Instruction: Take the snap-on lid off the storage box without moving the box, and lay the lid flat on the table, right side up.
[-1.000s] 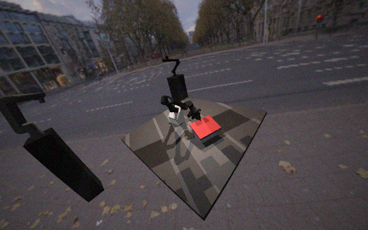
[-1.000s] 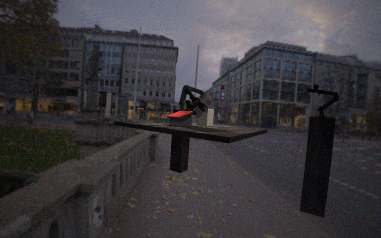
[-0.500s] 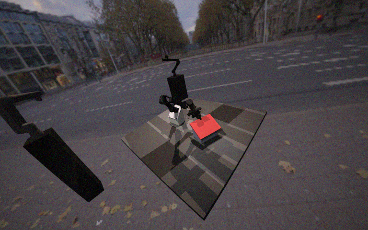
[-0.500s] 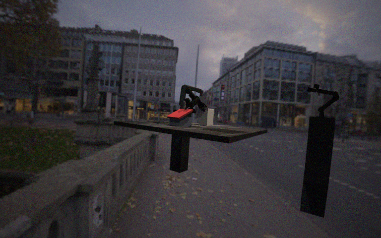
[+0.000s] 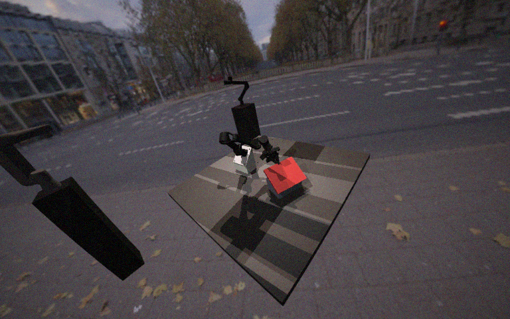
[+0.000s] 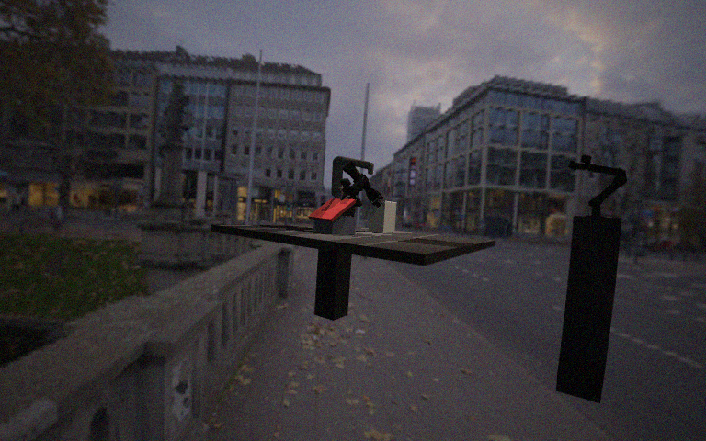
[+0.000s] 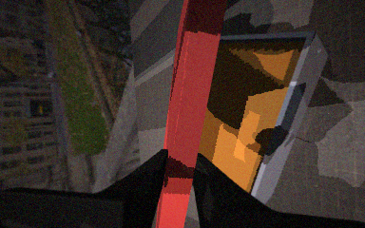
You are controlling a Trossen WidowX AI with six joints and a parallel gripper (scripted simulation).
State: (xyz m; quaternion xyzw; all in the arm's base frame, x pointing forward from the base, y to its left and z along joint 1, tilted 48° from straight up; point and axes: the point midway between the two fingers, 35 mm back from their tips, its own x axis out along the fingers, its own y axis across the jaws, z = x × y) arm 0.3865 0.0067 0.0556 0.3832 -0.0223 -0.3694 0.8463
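My gripper tip is 70 mm short of the red lid, 20 mm to the left of it and 50 mm above it. From my gripper tip the other things lie so: grey storage box (40 mm ahead, 10 mm to the right, 130 mm below).
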